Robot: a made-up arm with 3 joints. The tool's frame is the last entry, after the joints.
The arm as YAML. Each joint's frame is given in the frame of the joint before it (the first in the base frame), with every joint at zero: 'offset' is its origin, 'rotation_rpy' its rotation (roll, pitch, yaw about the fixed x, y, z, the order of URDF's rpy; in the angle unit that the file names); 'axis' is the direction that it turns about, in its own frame. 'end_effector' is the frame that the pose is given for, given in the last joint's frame.
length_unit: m
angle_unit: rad
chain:
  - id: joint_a
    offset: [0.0, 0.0, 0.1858]
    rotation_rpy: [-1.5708, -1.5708, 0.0]
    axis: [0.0, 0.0, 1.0]
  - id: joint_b
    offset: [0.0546, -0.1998, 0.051]
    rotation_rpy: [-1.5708, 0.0, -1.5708]
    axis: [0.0, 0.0, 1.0]
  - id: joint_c
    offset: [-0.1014, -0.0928, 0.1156]
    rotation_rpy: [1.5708, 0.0, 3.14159]
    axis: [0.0, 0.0, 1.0]
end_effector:
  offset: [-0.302, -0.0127, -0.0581]
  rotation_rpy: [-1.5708, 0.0, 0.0]
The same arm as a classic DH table. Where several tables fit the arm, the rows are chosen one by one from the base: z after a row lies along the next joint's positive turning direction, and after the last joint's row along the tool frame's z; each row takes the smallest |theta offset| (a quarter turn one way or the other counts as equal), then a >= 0, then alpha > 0; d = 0 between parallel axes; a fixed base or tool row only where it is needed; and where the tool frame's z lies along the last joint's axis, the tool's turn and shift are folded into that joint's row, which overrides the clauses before.
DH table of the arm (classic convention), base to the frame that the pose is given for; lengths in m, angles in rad. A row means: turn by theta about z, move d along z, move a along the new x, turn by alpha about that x. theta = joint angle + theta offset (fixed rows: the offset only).
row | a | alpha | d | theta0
base (fixed) | 0.0000 | -1.5708 | 0.1858 | 0.0000
joint_a | -0.1998 | 1.5708 | 0.0510 | 0.0000
joint_b | 0.1014 | 1.5708 | 0.1702 | 0.0000
joint_c | -0.3020 | -1.5708 | -0.1509 | 0.0000
tool (fixed) | 0.0000 | 0.0000 | -0.0127 | 0.0000

